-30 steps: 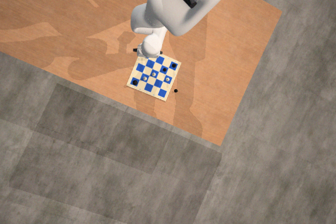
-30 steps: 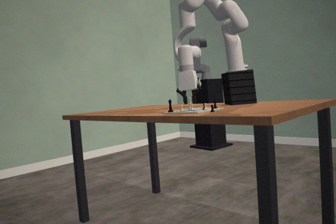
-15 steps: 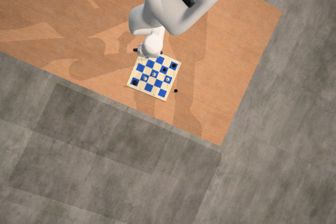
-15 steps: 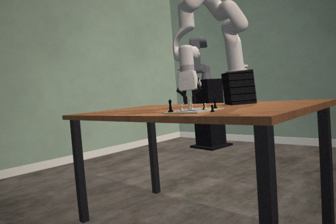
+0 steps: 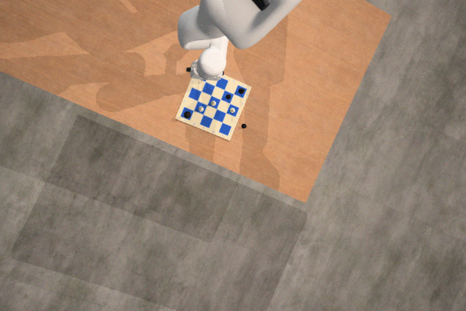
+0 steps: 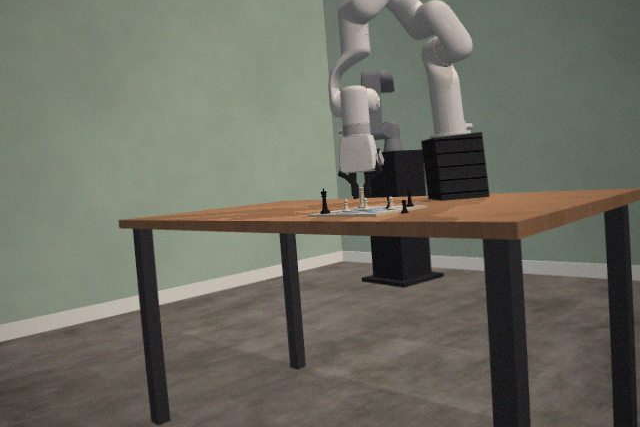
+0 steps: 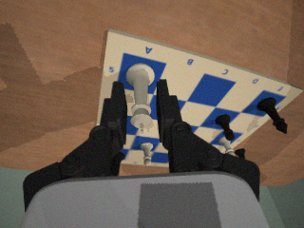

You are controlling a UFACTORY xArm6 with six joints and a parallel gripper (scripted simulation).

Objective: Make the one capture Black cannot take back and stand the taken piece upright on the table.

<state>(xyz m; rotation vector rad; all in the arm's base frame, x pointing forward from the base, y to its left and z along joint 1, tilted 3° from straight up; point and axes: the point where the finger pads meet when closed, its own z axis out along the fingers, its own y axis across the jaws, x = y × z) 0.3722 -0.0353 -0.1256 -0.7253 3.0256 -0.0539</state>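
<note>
Now: the tall white piece 1 cm below my hand. The rest, counted from my hand: blue-and-cream chessboard: 9 cm to the left, 6 cm ahead, 5 cm below; then tall black piece: 15 cm ahead, 3 cm to the left, 1 cm below.
</note>
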